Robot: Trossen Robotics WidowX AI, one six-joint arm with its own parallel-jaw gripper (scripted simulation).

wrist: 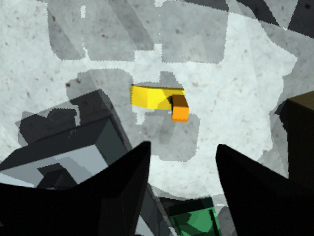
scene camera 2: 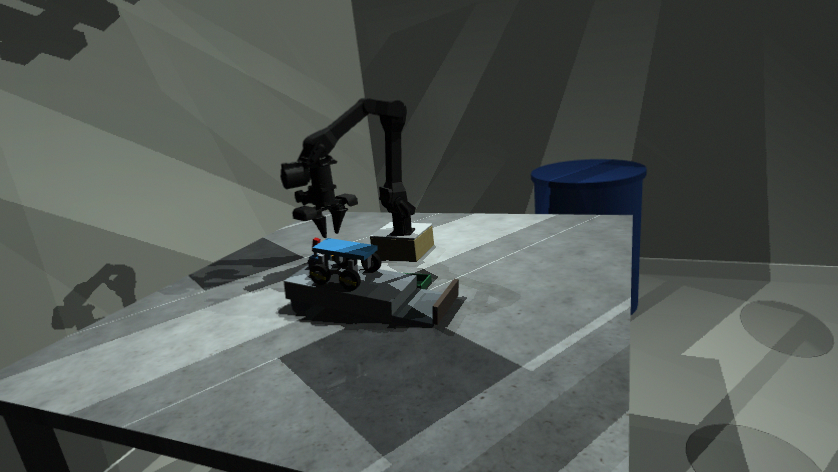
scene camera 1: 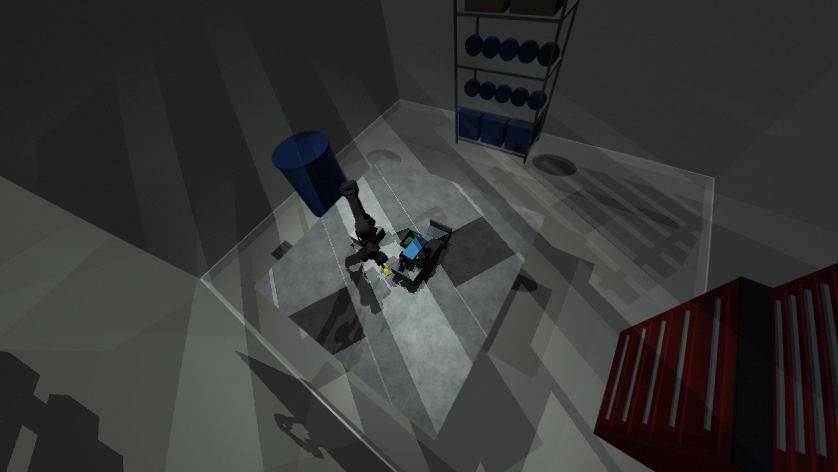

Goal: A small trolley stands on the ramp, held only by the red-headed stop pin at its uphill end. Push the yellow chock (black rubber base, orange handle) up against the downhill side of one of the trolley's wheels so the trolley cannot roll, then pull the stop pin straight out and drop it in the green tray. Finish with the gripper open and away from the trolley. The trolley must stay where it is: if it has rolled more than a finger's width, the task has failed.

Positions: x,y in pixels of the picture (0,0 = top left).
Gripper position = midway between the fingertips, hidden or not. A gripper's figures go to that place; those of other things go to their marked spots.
Labels:
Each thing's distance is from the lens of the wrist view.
my gripper (wrist: 183,149): 0.10 m
yellow chock (wrist: 154,97): 0.21 m

